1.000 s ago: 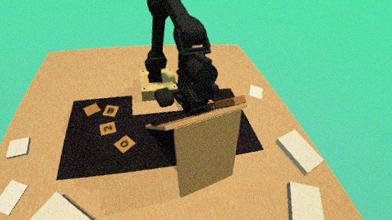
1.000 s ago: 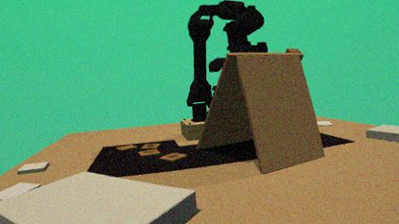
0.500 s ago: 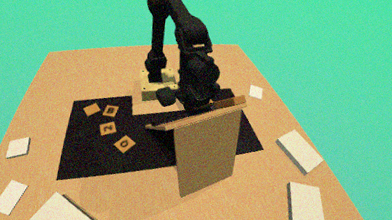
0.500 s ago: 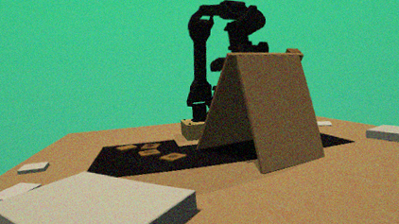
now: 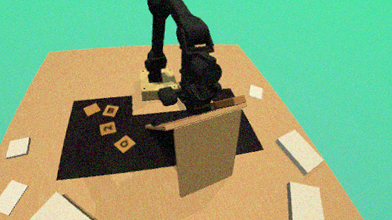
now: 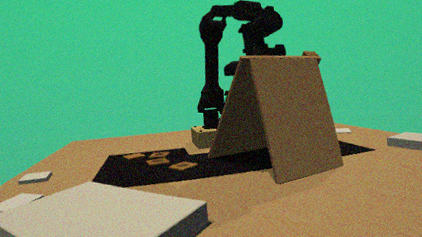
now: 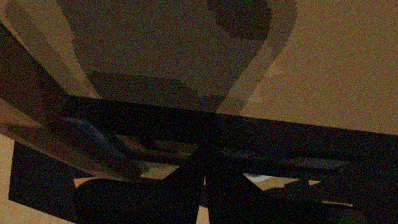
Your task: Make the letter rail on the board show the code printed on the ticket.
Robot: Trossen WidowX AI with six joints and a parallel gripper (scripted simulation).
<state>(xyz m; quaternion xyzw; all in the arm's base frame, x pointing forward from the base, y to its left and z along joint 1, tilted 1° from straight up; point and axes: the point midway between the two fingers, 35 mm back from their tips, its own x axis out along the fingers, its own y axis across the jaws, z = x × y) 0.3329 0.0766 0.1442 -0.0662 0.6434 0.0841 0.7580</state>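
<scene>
Now: the white ticket 7 cm below my gripper tip, 6 cm to the right of it and 4 cm behind it. Also, from my gripper tip: black mat (17 cm below, 14 cm behind, 8 cm to the right).
</scene>
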